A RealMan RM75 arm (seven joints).
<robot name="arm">
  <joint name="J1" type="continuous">
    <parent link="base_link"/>
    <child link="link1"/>
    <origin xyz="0 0 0.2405"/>
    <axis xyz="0 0 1"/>
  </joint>
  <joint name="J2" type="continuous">
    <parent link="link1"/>
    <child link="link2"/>
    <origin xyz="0 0 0"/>
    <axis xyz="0 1 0"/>
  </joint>
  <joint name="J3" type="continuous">
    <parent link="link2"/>
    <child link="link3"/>
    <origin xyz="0 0 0.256"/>
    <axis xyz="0 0 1"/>
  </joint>
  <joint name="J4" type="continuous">
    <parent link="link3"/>
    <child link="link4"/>
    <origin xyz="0 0 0"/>
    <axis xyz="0 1 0"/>
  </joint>
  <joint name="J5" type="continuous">
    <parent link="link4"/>
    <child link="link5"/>
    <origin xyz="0 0 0.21"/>
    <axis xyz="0 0 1"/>
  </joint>
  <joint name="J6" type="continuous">
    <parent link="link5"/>
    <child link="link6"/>
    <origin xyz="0 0 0"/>
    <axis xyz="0 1 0"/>
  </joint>
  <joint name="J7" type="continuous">
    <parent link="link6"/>
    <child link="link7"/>
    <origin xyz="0 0 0.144"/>
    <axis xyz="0 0 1"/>
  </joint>
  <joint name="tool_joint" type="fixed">
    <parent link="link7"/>
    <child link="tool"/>
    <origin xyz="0 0 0"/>
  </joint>
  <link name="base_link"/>
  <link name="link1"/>
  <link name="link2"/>
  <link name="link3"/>
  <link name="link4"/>
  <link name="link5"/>
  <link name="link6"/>
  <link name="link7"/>
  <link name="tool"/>
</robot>
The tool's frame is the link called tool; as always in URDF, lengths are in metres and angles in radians. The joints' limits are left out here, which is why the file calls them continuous.
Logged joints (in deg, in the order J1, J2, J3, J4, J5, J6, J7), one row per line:
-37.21, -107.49, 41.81, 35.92, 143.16, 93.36, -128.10
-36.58, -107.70, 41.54, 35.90, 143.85, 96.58, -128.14
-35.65, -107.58, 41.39, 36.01, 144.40, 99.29, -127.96
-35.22, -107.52, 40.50, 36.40, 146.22, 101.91, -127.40
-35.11, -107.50, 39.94, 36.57, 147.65, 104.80, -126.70
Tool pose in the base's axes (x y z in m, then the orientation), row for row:
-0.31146, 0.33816, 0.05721, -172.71, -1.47, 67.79
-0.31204, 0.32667, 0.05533, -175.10, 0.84, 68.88
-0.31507, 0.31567, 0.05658, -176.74, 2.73, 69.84
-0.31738, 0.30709, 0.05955, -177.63, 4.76, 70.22
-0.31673, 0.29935, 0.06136, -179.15, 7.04, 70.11
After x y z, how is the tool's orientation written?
As angles about the fixed x, y, z axes (roll, pitch, yaw), in degrees.
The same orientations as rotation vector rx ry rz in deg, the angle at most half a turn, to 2 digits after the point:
-143.59, -96.64, 4.31
-145.47, -99.69, 5.33
-146.66, -102.24, 6.41
146.53, 102.83, -8.22
144.44, 101.25, -9.63

